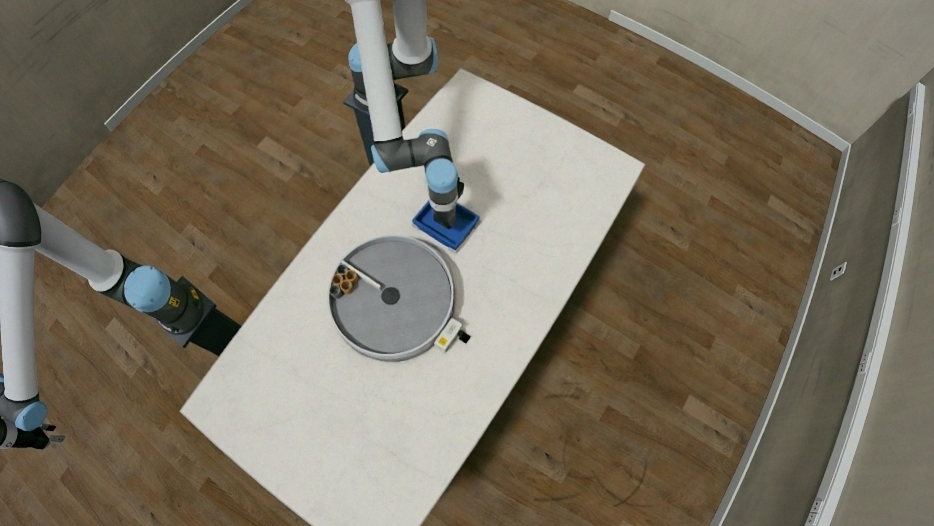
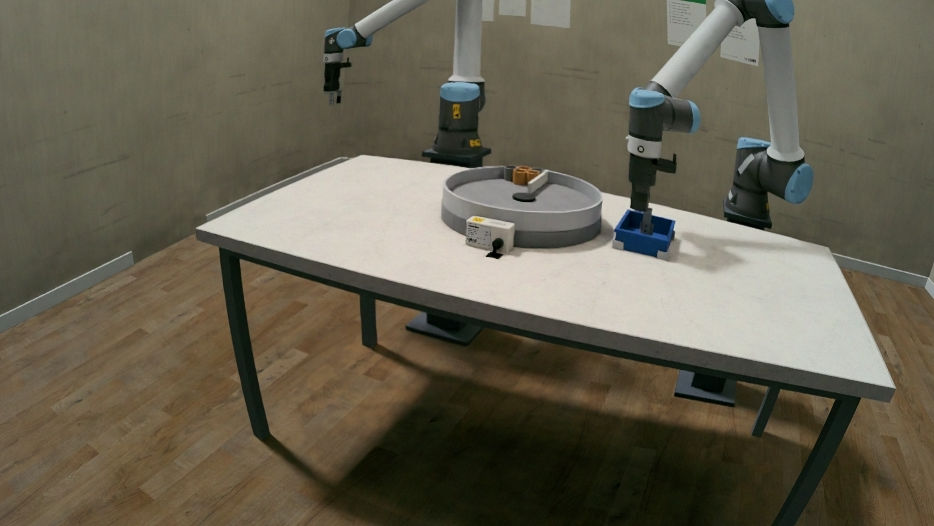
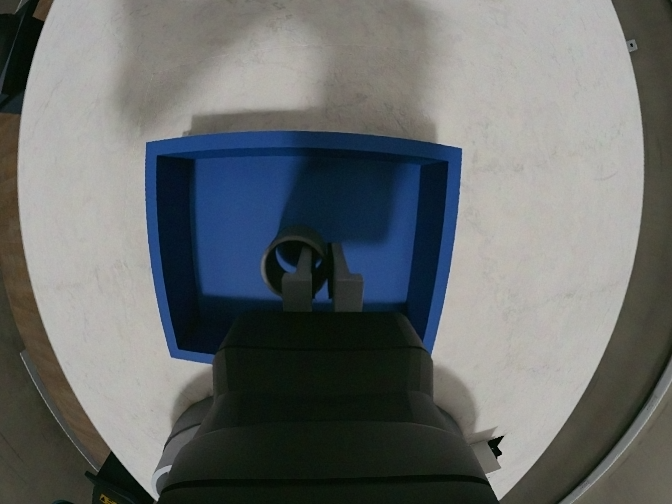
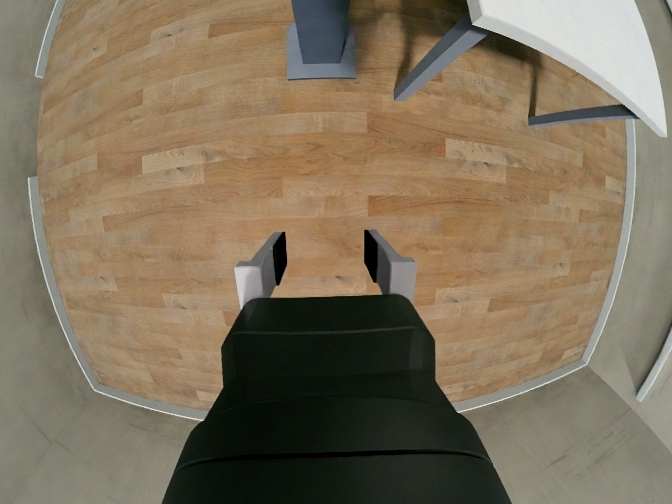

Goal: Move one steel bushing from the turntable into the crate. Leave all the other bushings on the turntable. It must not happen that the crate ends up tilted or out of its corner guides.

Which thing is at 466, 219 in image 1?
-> A blue crate.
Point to a blue crate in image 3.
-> At 214, 203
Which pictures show the blue crate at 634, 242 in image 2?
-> Image 1, image 2 and image 3 only.
